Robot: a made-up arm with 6 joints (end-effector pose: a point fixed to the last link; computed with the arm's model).
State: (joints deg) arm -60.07 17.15 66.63 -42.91 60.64 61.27
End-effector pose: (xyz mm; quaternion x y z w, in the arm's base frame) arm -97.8 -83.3 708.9 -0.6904 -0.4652 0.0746 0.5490
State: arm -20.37 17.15 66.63 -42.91 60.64 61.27
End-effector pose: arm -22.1 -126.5 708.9 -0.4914 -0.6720 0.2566 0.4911
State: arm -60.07 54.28 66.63 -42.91 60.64 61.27
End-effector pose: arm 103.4 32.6 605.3 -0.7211 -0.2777 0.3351 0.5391
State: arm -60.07 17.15 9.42 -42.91 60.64 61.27
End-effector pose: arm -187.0 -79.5 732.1 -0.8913 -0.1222 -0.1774 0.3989
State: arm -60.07 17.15 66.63 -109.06 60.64 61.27
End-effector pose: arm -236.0 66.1 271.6 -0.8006 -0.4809 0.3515 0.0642
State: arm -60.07 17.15 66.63 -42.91 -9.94 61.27
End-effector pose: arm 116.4 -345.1 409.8 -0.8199 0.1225 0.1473 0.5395
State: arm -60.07 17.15 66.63 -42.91 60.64 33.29
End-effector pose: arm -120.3 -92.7 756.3 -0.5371 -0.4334 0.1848 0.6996
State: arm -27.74 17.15 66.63 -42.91 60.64 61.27
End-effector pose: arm -38.1 -122.7 708.9 -0.5335 -0.6390 0.2245 0.5065
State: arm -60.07 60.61 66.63 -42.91 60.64 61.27
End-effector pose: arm 130.0 47.9 573.7 -0.7188 -0.2422 0.3767 0.5317
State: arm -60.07 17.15 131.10 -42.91 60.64 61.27
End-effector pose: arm -49.3 3.4 682.5 -0.2661 -0.7125 0.3337 0.5570
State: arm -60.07 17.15 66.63 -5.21 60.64 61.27
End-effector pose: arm -47.1 -350.5 795.8 -0.5218 -0.3863 -0.1005 0.7539
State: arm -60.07 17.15 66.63 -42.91 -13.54 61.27
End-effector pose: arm 113.2 -364.3 394.7 -0.8183 0.1531 0.1497 0.5334
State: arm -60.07 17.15 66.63 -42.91 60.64 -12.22
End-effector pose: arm -112.6 -138.9 827.7 -0.2247 -0.3282 0.3381 0.8529
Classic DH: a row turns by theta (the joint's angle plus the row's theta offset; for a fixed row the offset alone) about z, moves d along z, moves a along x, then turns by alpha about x. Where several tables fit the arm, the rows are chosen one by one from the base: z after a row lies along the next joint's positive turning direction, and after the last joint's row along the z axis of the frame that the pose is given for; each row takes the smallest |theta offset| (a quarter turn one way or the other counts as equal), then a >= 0, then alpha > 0; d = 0 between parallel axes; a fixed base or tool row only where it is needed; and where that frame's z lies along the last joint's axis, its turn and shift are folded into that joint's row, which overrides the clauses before.
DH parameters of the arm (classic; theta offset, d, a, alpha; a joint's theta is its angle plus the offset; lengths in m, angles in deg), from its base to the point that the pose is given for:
joint 1: -90 0.3114 0.1644 90
joint 2: 0 0.0729 0.0765 -90
joint 3: 0 0.0095 0.313 -90
joint 4: -90 -0.095 0.0624 -90
joint 5: 0 0.1951 0.0187 -90
joint 6: 90 -0.3848 0.004 90
tool (fixed): -90 0.1103 0 0

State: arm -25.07 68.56 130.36 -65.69 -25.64 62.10
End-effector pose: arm 62.1 28.3 -24.3 0.6399 0.2286 -0.7336 0.0073
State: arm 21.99 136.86 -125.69 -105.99 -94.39 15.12
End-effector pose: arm -440.2 -375.1 -57.9 0.3949 -0.1457 -0.8771 0.2314
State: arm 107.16 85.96 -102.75 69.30 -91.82 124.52
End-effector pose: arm 371.3 22.3 212.1 -0.5945 -0.6038 0.3110 0.4305
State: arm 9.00 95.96 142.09 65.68 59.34 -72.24
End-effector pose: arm 434.2 -250.8 -279.6 0.3829 0.6641 -0.1996 0.6104
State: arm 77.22 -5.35 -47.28 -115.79 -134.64 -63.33
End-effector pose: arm 191.5 -654.6 683.7 -0.1969 -0.0028 -0.7939 0.5753
